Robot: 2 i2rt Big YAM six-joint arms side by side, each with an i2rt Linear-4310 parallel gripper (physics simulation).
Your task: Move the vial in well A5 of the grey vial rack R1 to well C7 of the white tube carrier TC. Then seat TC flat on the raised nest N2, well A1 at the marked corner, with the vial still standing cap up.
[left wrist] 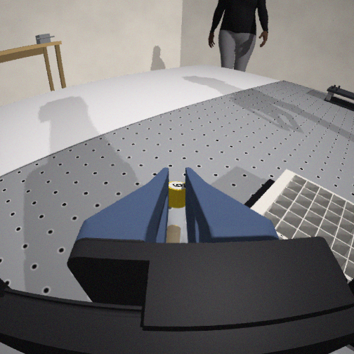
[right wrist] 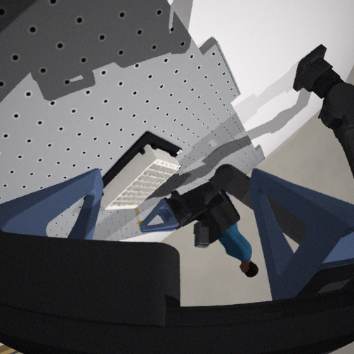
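Note:
The vial [left wrist: 177, 196] [right wrist: 137, 213] has a yellow cap and a clear body with tan contents. My left gripper [left wrist: 176, 176] is shut on it, with the cap up between the fingertips. In the right wrist view the left fingers and vial are beside one end of a white carrier with square wells [left wrist: 271, 194] [right wrist: 131, 176], apart from it. I take this as TC; its well labels are not readable. It sits over a black base [left wrist: 260, 193] [right wrist: 125, 156]. My right gripper [right wrist: 175, 176] is wide open and empty, away from the carrier. Rack R1 is not identifiable.
The perforated grey board [left wrist: 150, 145] [right wrist: 115, 95] borders a white surface [left wrist: 125, 92] [right wrist: 225, 25]. A dark fixture [left wrist: 341, 93] is at the far right in the left wrist view. The left arm [right wrist: 217, 202] extends behind the carrier, and another dark jointed arm [right wrist: 337, 105] is at the right.

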